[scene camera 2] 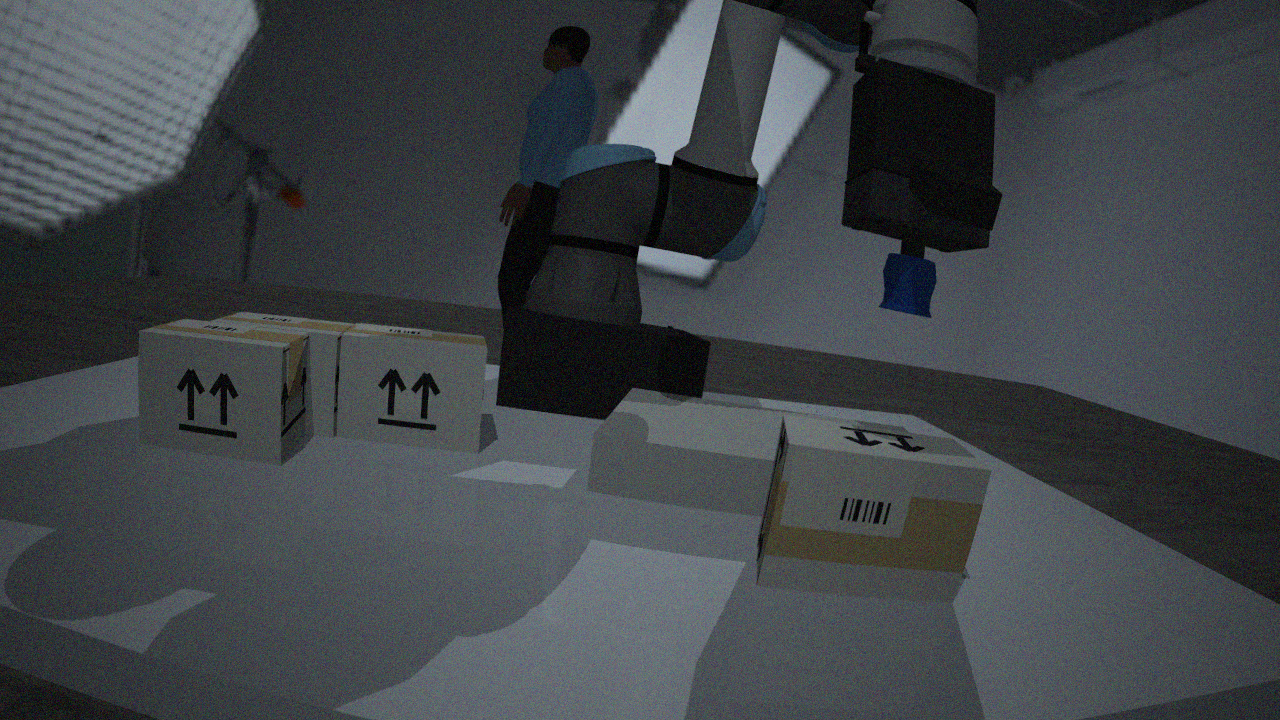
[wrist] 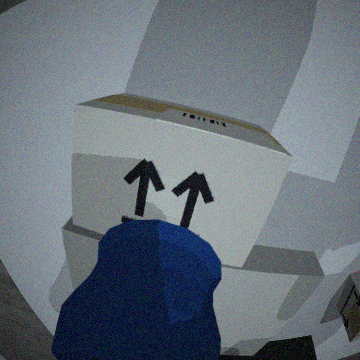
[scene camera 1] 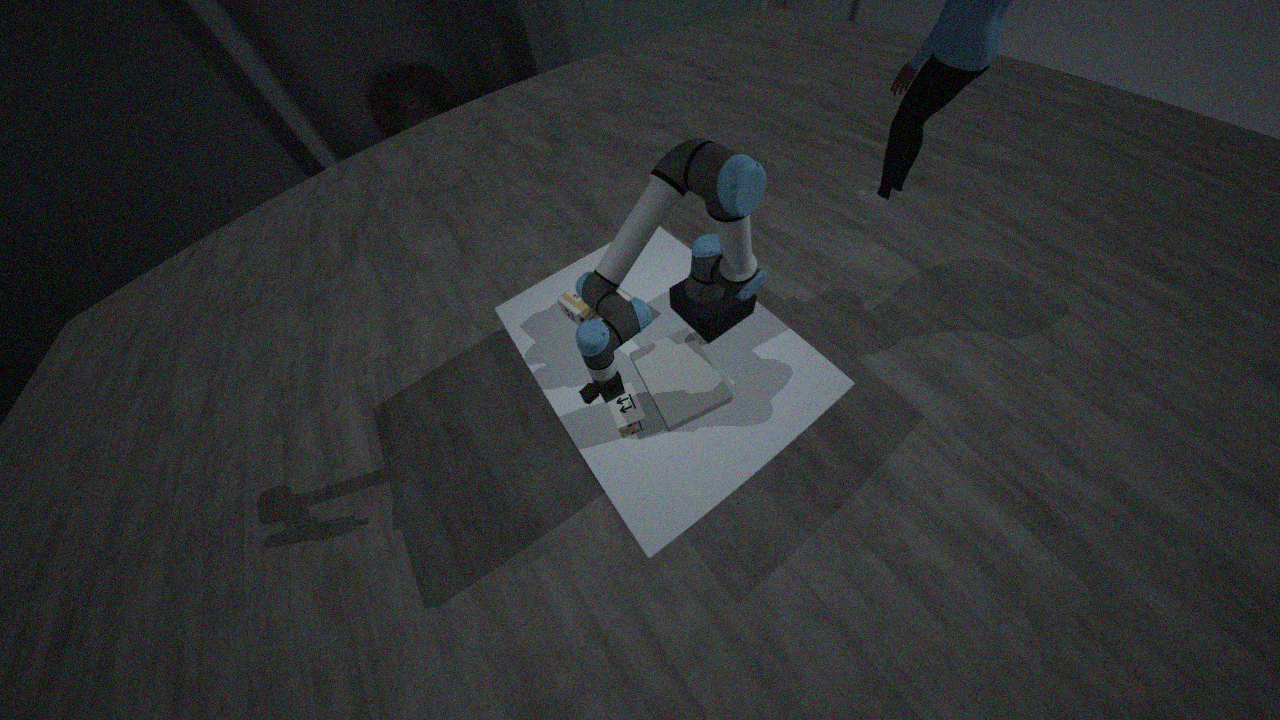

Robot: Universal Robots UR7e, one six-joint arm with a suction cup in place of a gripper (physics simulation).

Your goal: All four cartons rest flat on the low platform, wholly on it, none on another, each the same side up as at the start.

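Where they show: hand at its tool point: (scene camera 2: 905, 311) (wrist: 156, 270); arm's base at its link origin: (scene camera 2: 581, 317) (scene camera 1: 704, 289).
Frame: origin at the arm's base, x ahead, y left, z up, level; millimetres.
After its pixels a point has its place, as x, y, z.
Note:
One carton (scene camera 1: 627, 415) @(505, 278, -13) (scene camera 2: 872, 537) @(540, 228, -65) (wrist: 175, 145) @(528, 235, -13) lies with its arrow face up on the white table, close beside the long side of the low platform (scene camera 1: 684, 385) @(284, 272, -58) (scene camera 2: 689, 474) @(383, 126, -79) (wrist: 270, 300) @(329, 109, -58). Whether they touch is unclear. Three more cartons stand together at the left in scene camera 2: a front one (scene camera 2: 210, 394) @(480, -256, -56), one to its right (scene camera 2: 411, 389) @(338, -118, -54), both with arrows pointing up, and one behind (scene camera 2: 324, 385) @(365, -199, -59). In scene camera 1 the arm partly hides this group, with one carton (scene camera 1: 573, 306) @(457, -243, -12) showing. My blue suction cup (scene camera 2: 907, 304) (wrist: 160, 240) is off, holds nothing and hangs above the lone carton, apart from it.
The black base block (scene camera 1: 711, 308) @(38, 92, -1) (scene camera 2: 572, 367) @(104, 5, -50) of the arm stands on the white table (scene camera 1: 662, 483) @(520, 496, -106) (scene camera 2: 429, 573) @(576, -28, -107) behind the platform. A person (scene camera 1: 930, 98) (scene camera 2: 559, 116) in blue is beyond the table. Arm shadows cross the table and the platform.

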